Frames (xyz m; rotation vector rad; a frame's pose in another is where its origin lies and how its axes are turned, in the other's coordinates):
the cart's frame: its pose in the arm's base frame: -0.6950 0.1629 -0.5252 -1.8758 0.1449 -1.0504
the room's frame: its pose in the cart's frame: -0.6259 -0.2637 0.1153 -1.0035 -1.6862 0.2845
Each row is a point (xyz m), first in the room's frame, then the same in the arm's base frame.
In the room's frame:
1: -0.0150 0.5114 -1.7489
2: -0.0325 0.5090 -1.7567
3: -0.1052 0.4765 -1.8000
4: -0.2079 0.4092 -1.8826
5: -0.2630 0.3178 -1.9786
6: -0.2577 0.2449 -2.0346
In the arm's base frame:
1: 0.1849 0.1361 0.4608
2: 0.1784 0.1369 0.4790
3: 0.1584 0.1623 0.5637
4: 0.1449 0.2190 0.6997
5: 0.1732 0.3030 0.8126
6: 0.2148 0.3745 0.8530

